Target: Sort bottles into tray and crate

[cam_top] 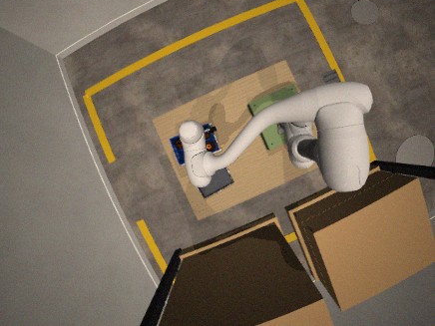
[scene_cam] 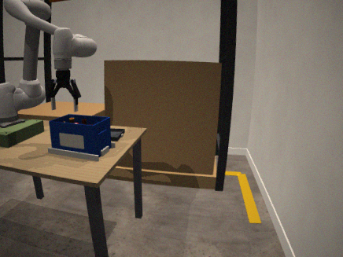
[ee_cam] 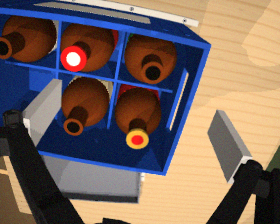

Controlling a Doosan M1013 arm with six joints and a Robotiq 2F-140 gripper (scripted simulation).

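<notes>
Right now the blue crate is 7 cm ahead of my hand, 4 cm to the left of it and 15 cm below it. Round my hand: grey tray: 1 cm ahead, 32 cm to the left, 22 cm below; brown capped bottle: 3 cm behind, 8 cm to the left, 14 cm below; uncapped bottle: 16 cm ahead, 1 cm to the left, 14 cm below.
</notes>
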